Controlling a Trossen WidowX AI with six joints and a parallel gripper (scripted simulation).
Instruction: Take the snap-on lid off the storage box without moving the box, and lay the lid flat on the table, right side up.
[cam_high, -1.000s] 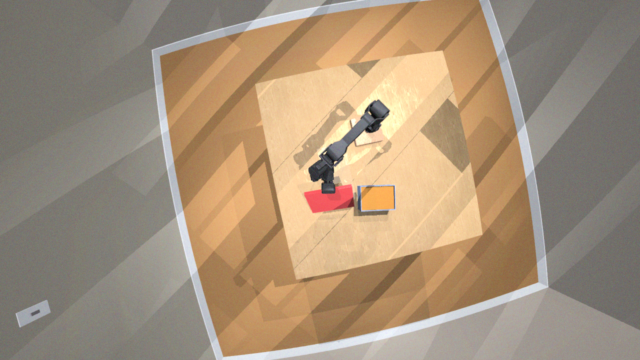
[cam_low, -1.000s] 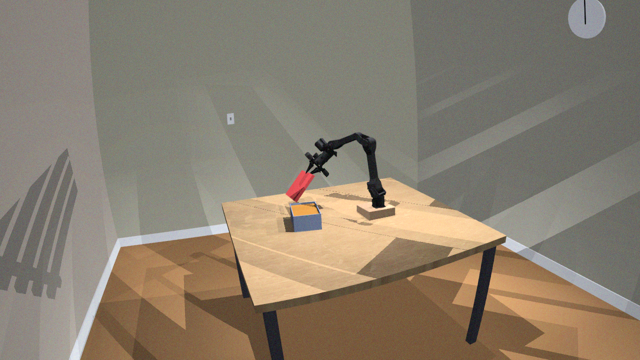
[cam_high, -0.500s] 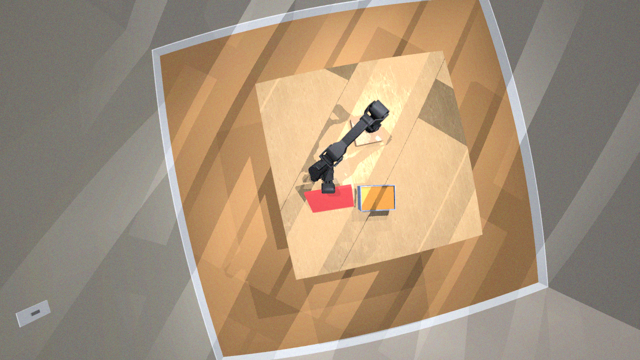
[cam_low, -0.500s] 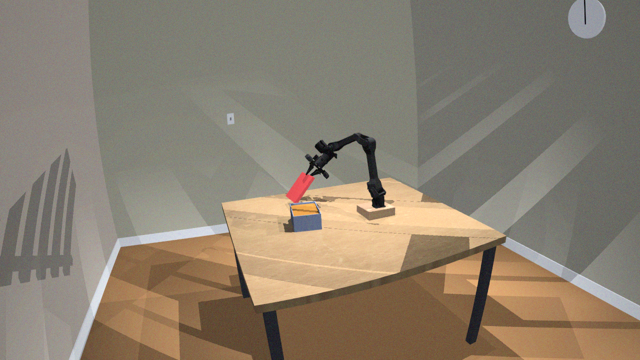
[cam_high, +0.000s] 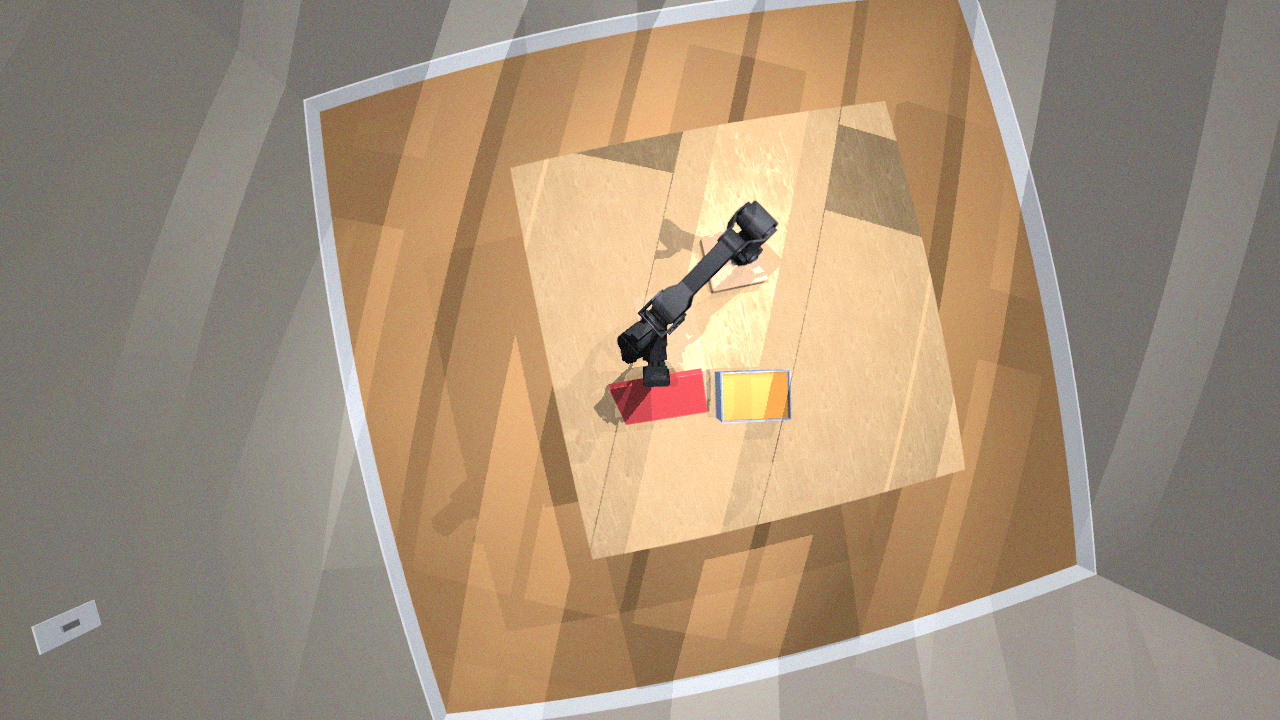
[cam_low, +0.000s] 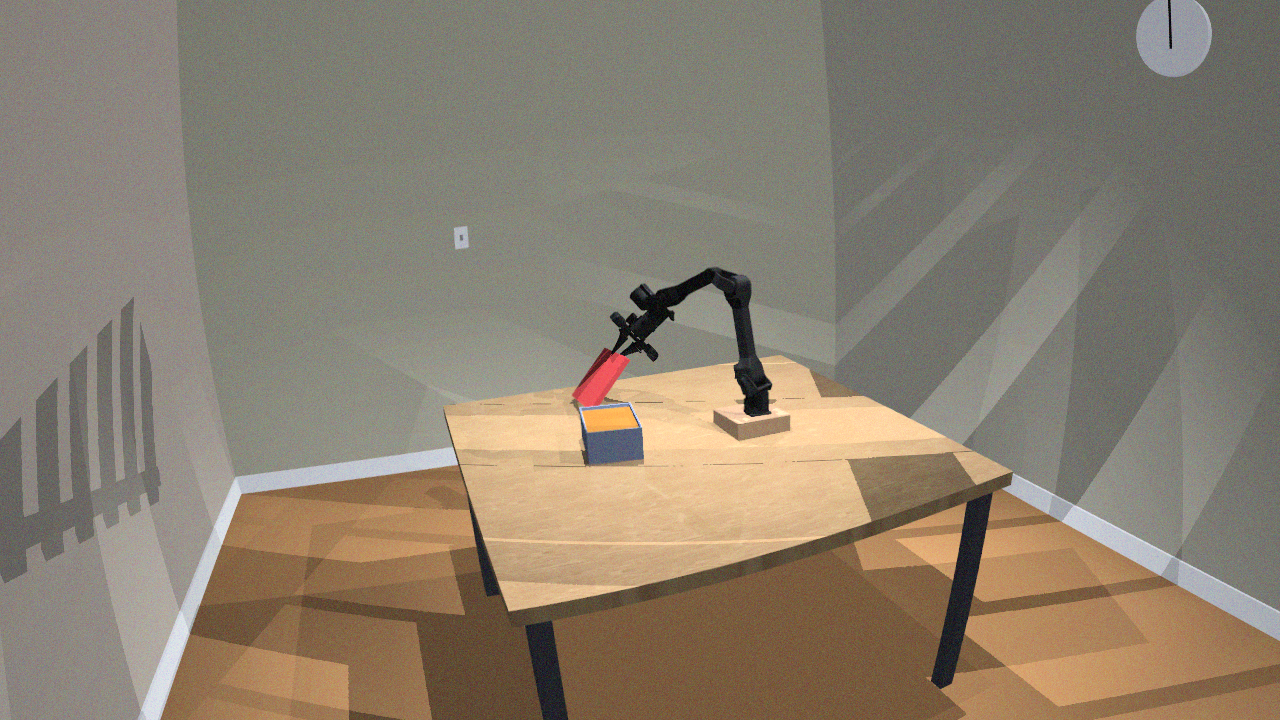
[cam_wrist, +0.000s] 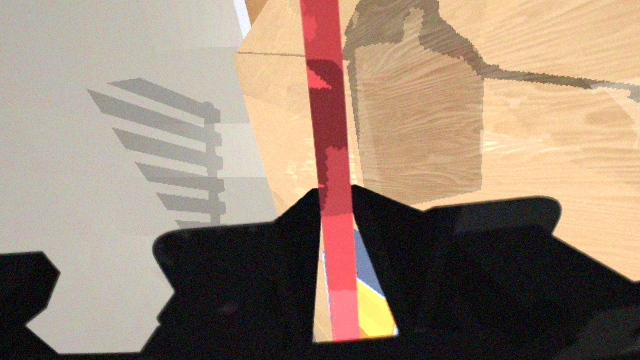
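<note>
Right now my gripper tip is 6 cm short of the red lid, 6 cm above it and 1 cm to the right of it. Also, from my gripper tip: blue storage box (29 cm to the left, 13 cm below, 9 cm ahead).
</note>
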